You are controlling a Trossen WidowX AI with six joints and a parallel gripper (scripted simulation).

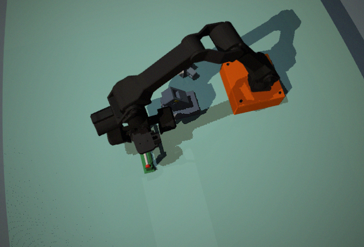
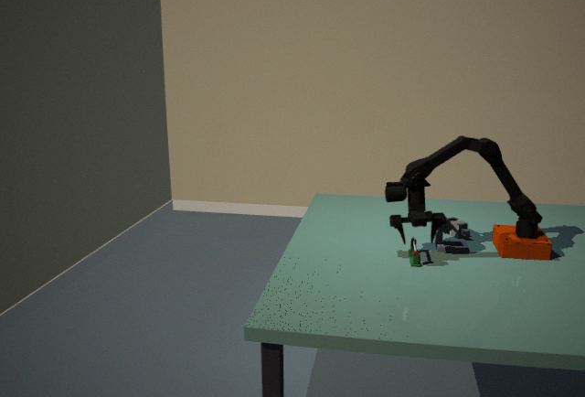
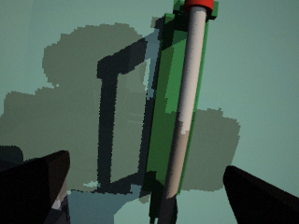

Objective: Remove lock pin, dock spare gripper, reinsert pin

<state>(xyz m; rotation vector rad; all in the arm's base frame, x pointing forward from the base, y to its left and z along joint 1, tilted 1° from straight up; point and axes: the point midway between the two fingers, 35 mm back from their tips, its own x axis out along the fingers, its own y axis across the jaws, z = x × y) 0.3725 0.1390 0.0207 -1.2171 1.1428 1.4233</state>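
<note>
The green cradle is 3 cm to the left of my gripper tip, 2 cm below it and 1 cm ahead of it. From my gripper tip the other things lie so: spare gripper: 25 cm to the right, 14 cm behind, 2 cm below; grey mount: 10 cm to the right, 9 cm behind, 1 cm above.
</note>
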